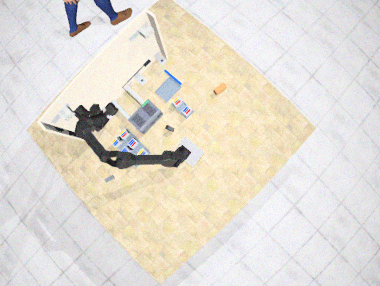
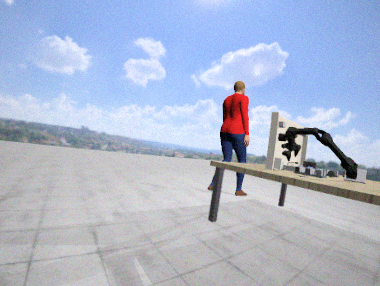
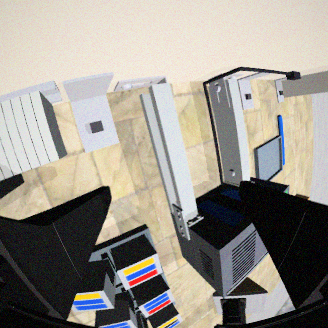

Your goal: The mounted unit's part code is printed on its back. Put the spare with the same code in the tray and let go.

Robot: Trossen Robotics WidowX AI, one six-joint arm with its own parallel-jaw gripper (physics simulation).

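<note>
My gripper is open and empty, near the cream wall on the left side of the table. Boxes with coloured stripes stand in a group below it; one has yellow, blue and red stripes, another blue and red. Two more striped boxes stand beside the tray. The flat grey-blue tray has a dark rim. A dark grey vented unit stands in the middle. I cannot tell which is the mounted unit; no back code is readable.
Two pale rails run from the vented unit toward the cream wall. A bent black rod stands beside one. A blue bar lies behind the tray. An orange block lies far right.
</note>
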